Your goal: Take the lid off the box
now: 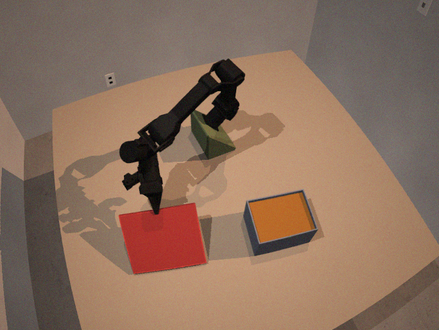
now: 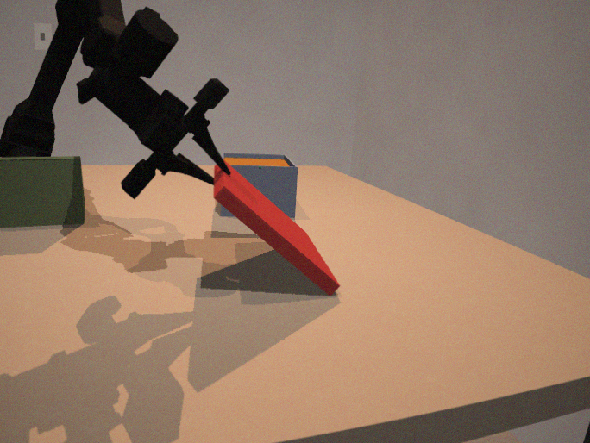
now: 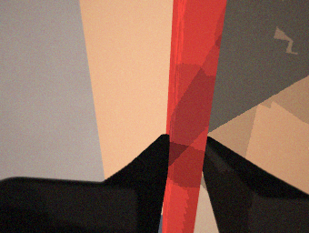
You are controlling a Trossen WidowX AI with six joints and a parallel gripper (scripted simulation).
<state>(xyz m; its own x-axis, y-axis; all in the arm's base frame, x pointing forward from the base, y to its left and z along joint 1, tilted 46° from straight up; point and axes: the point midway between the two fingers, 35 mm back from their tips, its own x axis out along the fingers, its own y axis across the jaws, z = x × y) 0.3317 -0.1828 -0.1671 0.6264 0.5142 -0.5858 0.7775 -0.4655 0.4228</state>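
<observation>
Right now the red lid is 9 cm ahead of my hand and 7 cm below it. The rest, counted from my hand: blue storage box 12 cm ahead, 36 cm to the left, 9 cm below.
</observation>
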